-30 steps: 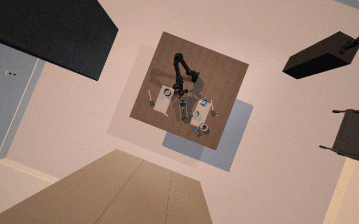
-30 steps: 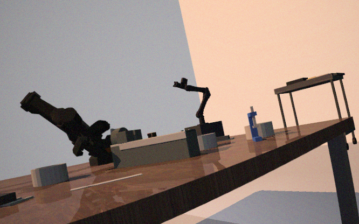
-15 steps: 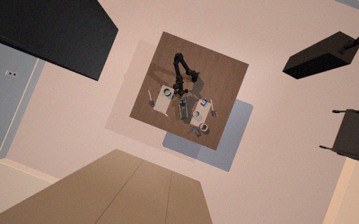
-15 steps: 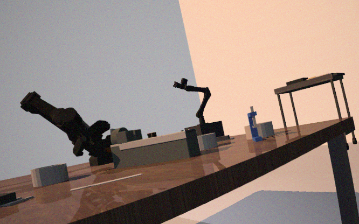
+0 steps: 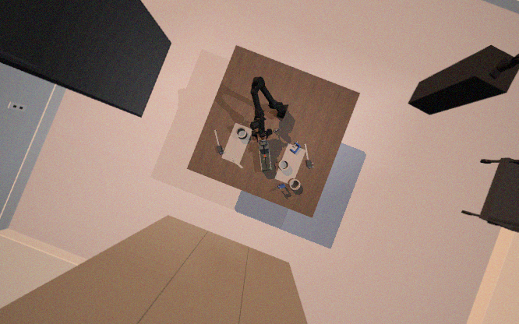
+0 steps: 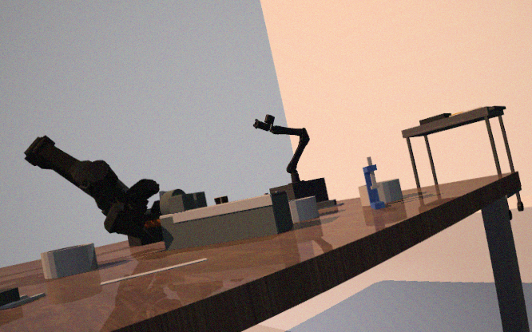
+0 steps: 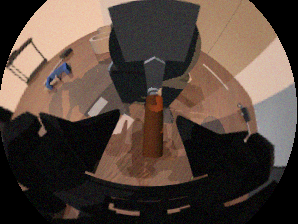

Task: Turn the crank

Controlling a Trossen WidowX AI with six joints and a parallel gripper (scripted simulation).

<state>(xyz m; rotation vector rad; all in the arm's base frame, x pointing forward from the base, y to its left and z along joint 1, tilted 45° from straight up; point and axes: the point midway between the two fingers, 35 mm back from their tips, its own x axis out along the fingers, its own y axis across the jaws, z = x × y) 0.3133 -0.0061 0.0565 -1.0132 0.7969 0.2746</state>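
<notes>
Right now the crank handle is 30 mm above my gripper tip, 10 mm to the right of it and 10 mm behind it. Also, from my gripper tip: red pointer (120 mm ahead, 90 mm to the left, 60 mm above); then thin white rod (310 mm ahead, 110 mm to the right, 30 mm below).
</notes>
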